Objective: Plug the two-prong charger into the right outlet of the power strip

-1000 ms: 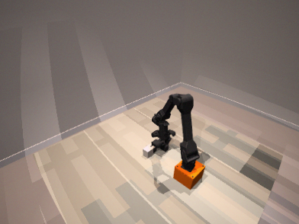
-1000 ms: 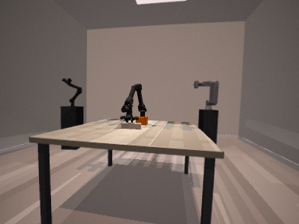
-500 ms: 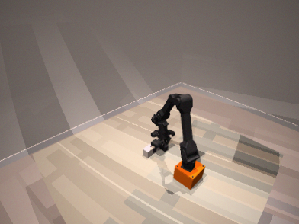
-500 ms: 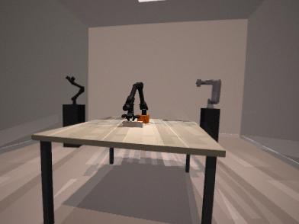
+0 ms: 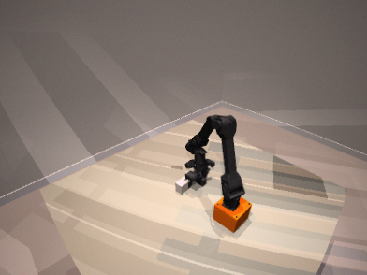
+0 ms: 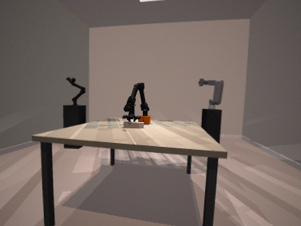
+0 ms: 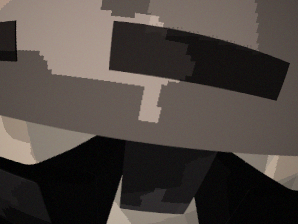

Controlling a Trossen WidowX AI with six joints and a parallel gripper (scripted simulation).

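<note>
Now: the black two-prong charger 20 mm ahead of my gripper tip and 10 mm above it.
</note>
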